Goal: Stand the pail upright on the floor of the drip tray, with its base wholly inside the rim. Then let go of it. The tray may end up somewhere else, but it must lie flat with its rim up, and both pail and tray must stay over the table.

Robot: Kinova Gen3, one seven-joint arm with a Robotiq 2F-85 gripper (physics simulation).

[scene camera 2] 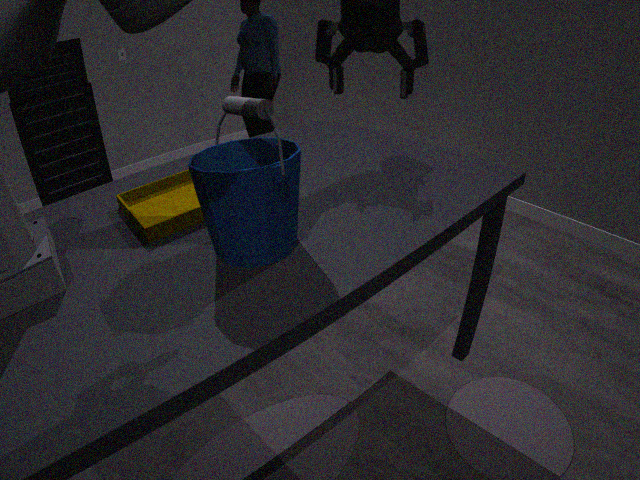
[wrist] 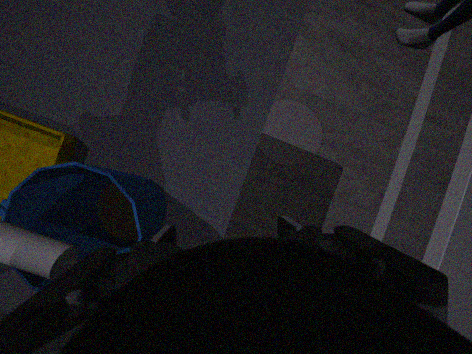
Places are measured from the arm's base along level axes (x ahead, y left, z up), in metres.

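Pixels of known places: gripper, between the fingertips: (scene camera 2: 370,95) (wrist: 227,232); arm's base, origin of its link: (scene camera 2: 15,256).
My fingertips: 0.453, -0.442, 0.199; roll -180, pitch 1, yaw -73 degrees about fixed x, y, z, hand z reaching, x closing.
Ahead of a thing's pixels: the offset from my fingertips to its top centre, as dx, dy, dz. "pt": to the spot under its first point.
A blue pail @(pt -0.119, +0.123, -0.154) (scene camera 2: 253,206) (wrist: 150,200) stands upright on the table, with its handle raised and a pale grip @(-0.059, +0.191, -0.006) (scene camera 2: 247,106) (wrist: 30,250) at the top. A yellow drip tray @(-0.059, +0.487, -0.233) (scene camera 2: 170,205) (wrist: 27,150) lies flat, rim up, on the table behind and to the left of the pail in the scene view; the pail hides part of it. My gripper (scene camera 2: 371,91) (wrist: 227,232) is open and empty, up in the air, higher than the pail and to its right in the scene view. In the wrist view the pail and its handle grip are at the lower left, partly behind the left finger.
The table's dark edge (scene camera 2: 310,324) runs diagonally in front of and to the right of the pail. A pale block-like base (scene camera 2: 31,286) is at the left of the scene view. A person (scene camera 2: 258,49) stands beyond the table, and a dark slatted panel (scene camera 2: 62,124) is behind it.
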